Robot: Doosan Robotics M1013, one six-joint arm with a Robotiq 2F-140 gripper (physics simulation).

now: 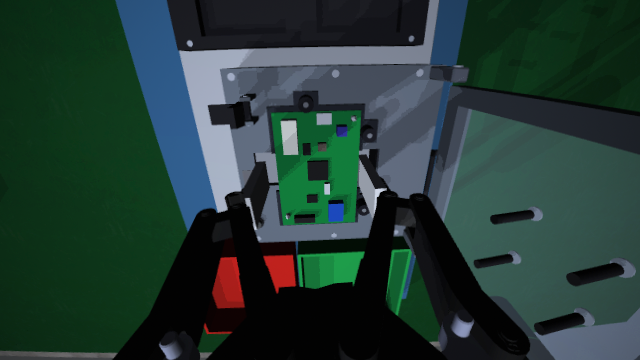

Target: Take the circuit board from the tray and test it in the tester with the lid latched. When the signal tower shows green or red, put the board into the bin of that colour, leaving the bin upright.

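Frame: origin at the arm's base, x ahead, y left, z up, level; millimetres.
Where they show: gripper, fingertip midpoint: [312, 171].
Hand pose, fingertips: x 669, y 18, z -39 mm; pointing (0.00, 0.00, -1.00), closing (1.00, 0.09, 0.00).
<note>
Each offset is from my fingertips to the top centre of the thing. "spot": to the spot under its first point. Level surfaces: height alone.
The green circuit board {5 mm ahead, 3 mm left, 20 mm up} [316, 166] lies in the black-rimmed nest of the tester's grey plate {spot: 74 mm ahead, 53 mm left, 2 mm down} [398, 116]. My gripper [312, 171] is open. Its two fingers straddle the board, one pad on each long side, with small gaps; I cannot tell if they touch it. The tester's transparent lid {spot: 113 mm ahead, 29 mm left, 84 mm up} [498, 186] stands swung open at the right, with black pins on it. A black latch piece {spot: 58 mm back, 61 mm left, 44 mm up} [228, 114] sits at the plate's left edge. The red bin {spot: 43 mm back, 184 mm right, 56 mm down} [281, 267] and the green bin {60 mm ahead, 195 mm right, 15 mm down} [331, 265] show below the plate, upright.
A black tray-like frame {spot: 16 mm back, 124 mm left, 34 mm down} [296, 23] lies past the tester's top edge. A blue strip [157, 116] runs along the tester's left side over a dark green surface {62 mm down} [114, 174].
</note>
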